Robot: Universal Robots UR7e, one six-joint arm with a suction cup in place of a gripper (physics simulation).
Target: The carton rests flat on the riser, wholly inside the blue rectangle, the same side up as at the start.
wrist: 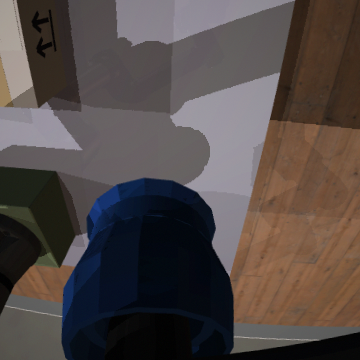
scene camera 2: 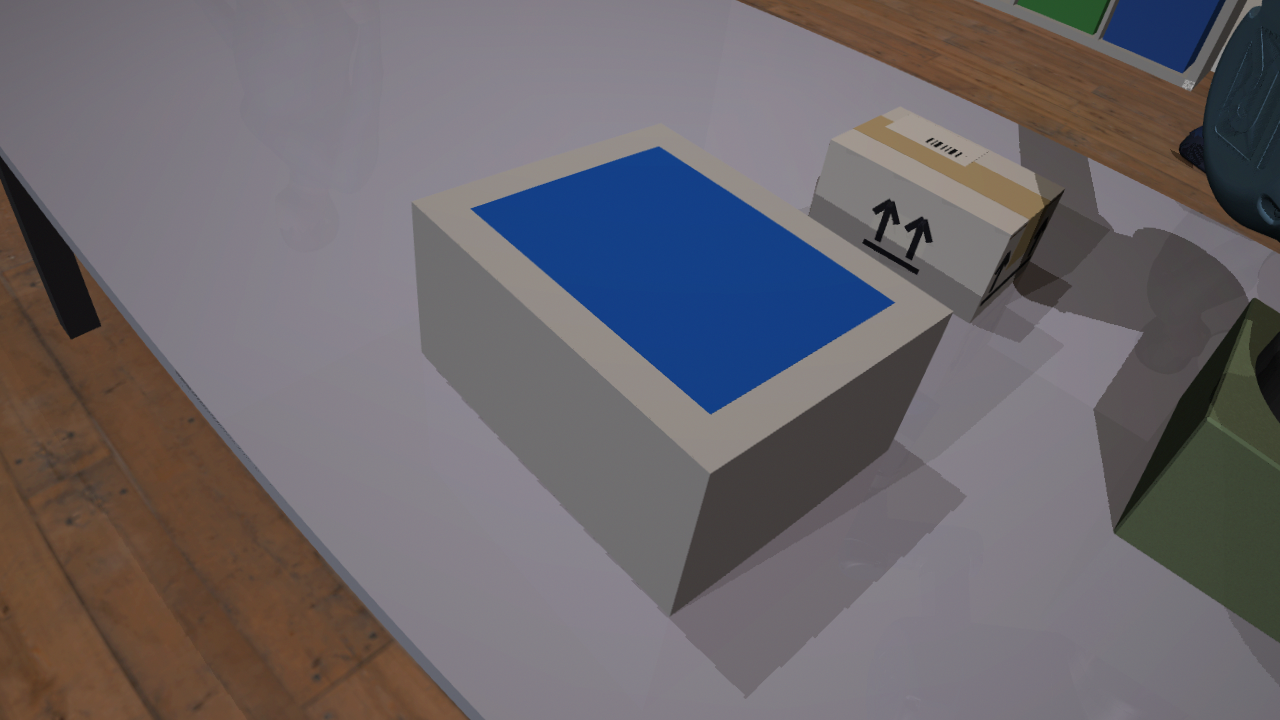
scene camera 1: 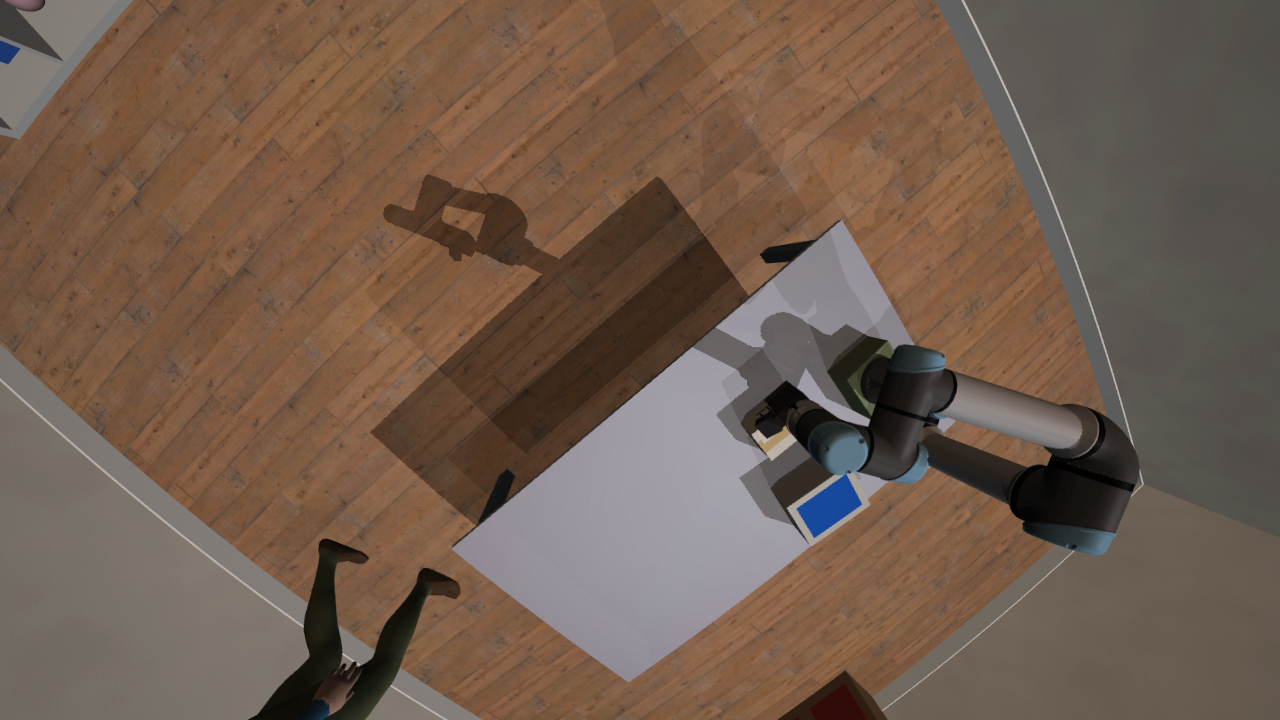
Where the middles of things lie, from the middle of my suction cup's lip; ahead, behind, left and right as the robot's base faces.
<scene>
The carton (scene camera 2: 960, 222) lies 30 mm ahead of my suction cup, 260 mm to the left of it and 310 mm below it. Also, from my suction cup: riser (scene camera 2: 690, 364) (80 mm ahead, 580 mm to the left, 300 mm below).
</scene>
